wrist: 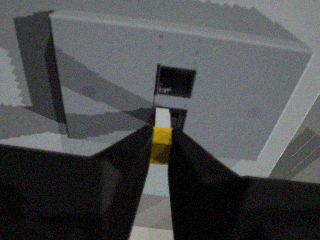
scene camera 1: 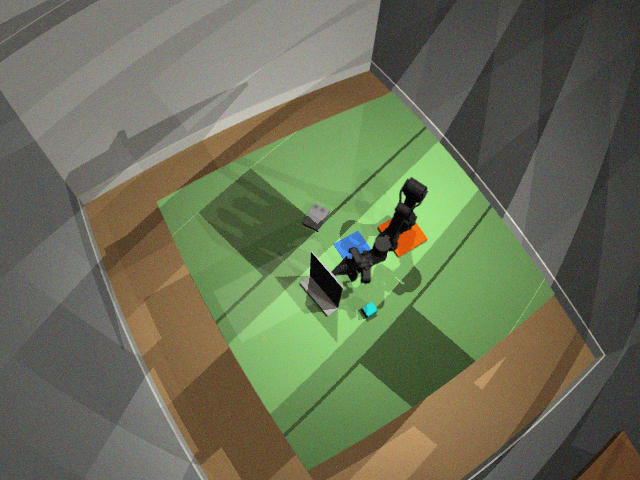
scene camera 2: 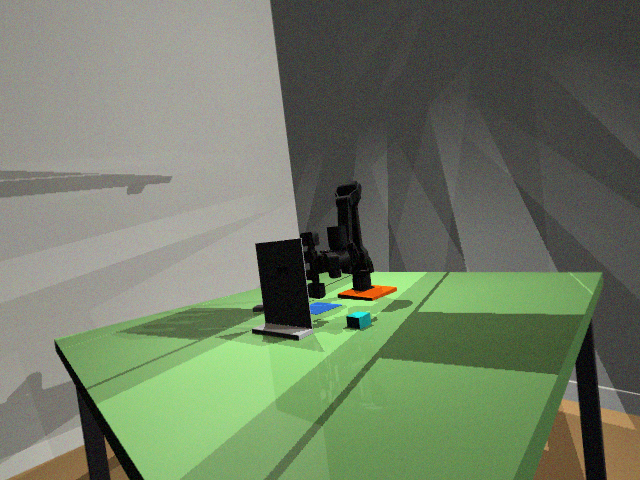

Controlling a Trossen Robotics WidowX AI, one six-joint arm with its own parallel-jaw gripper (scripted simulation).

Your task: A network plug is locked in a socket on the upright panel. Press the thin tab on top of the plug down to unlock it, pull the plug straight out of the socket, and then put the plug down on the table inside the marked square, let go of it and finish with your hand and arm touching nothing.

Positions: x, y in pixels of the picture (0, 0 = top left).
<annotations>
gripper: wrist; scene camera 1; scene camera 2 287, 269
same spot on gripper: (scene camera 1: 346, 267) = (wrist: 197, 224)
</annotations>
